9 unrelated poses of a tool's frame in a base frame.
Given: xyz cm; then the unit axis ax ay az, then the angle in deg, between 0 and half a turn.
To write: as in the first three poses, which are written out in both.
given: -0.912 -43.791 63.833 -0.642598 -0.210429 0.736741 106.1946
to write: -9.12 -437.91 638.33 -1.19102 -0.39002 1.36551
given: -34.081 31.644 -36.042 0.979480 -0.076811 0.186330 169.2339
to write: -340.81 316.44 -360.42 2.89308 -0.22688 0.55036
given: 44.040 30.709 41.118 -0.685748 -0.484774 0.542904 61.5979
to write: 440.40 307.09 411.18 -0.73724 -0.52117 0.58367
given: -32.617 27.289 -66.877 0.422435 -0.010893 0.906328 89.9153
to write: -326.17 272.89 -668.77 0.66293 -0.01709 1.42232
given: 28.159 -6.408 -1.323 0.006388 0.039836 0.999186 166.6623
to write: 281.59 -64.08 -13.23 0.01858 0.11588 2.90644
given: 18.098 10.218 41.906 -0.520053 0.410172 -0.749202 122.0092
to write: 180.98 102.18 419.06 -1.10743 0.87345 -1.59540
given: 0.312 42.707 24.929 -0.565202 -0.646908 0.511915 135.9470
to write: 3.12 427.07 249.29 -1.34107 -1.53493 1.21463
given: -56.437 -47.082 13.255 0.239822 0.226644 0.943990 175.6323
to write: -564.37 -470.82 132.55 0.73514 0.69475 2.89367
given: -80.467 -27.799 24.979 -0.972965 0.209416 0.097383 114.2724
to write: -804.67 -277.99 249.79 -1.94051 0.41767 0.19422
